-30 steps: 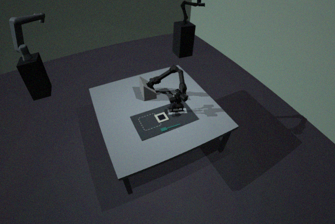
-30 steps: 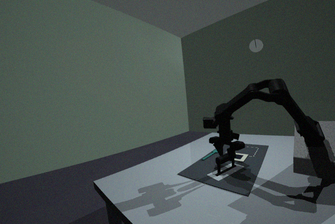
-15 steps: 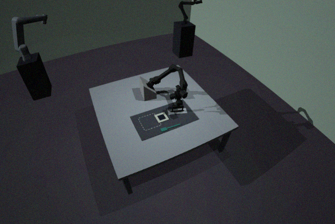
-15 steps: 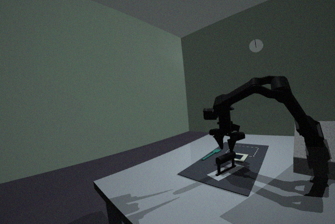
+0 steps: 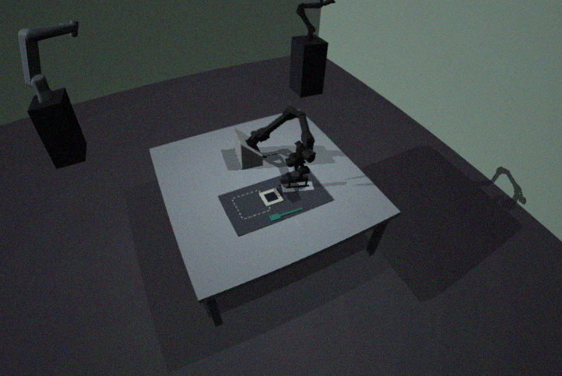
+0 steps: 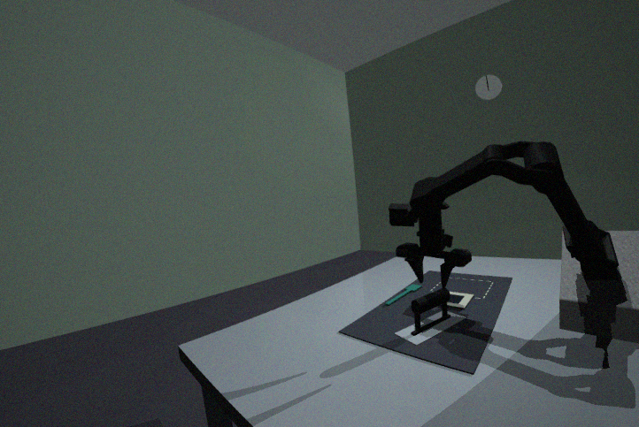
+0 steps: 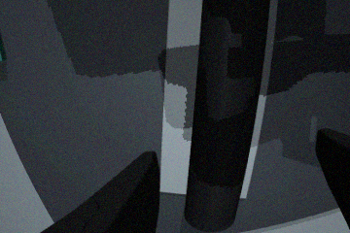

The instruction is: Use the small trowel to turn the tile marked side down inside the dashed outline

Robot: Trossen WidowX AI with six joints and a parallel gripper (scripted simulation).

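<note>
My gripper tip is 40 mm short of the dark mat, 160 mm to the left of it and 130 mm above it. Round my gripper tip: teal trowel: 180 mm ahead, 180 mm to the right, 110 mm below; then tile: 20 mm ahead, 190 mm to the right, 110 mm below.
</note>
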